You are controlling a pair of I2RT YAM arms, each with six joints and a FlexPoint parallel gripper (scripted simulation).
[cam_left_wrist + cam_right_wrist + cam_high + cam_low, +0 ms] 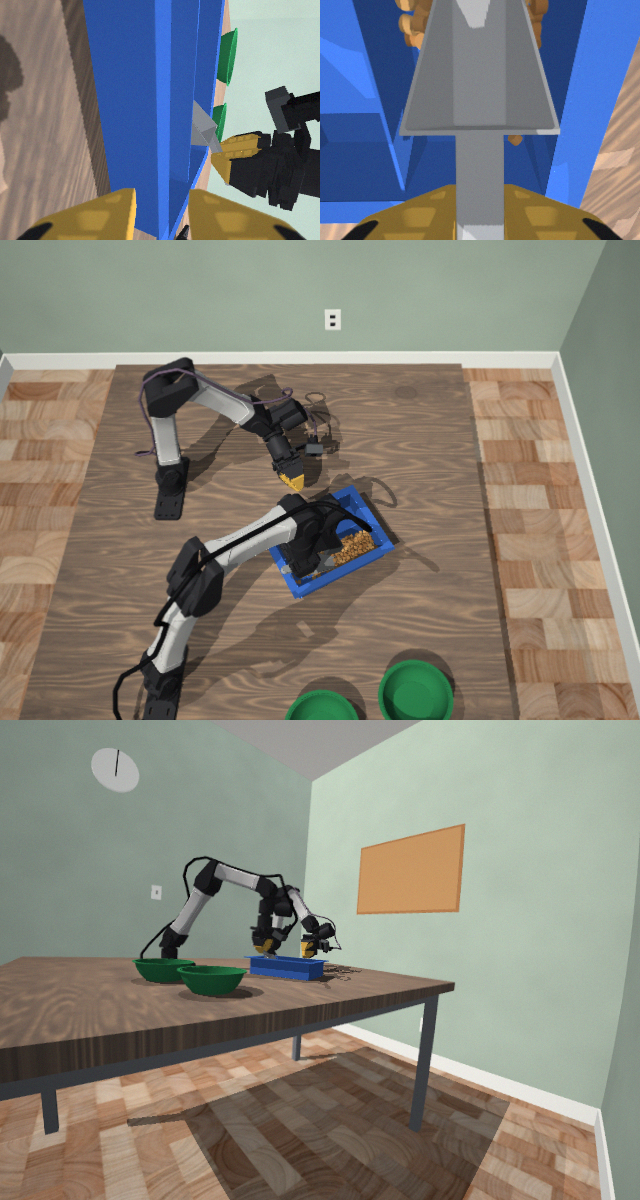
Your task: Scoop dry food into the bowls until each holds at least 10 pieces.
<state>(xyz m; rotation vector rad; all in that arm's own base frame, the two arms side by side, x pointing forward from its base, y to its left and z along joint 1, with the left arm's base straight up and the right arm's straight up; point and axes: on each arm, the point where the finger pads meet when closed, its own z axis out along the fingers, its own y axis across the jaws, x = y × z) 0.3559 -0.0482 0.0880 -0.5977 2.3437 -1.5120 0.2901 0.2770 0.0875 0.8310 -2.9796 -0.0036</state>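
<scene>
Now: right hand 30 mm short of the grey scoop, 10 mm to the right of it and 30 mm above it. The rest, counted from my right hand: blue box (70 mm ahead, 80 mm to the left, 40 mm below).
</scene>
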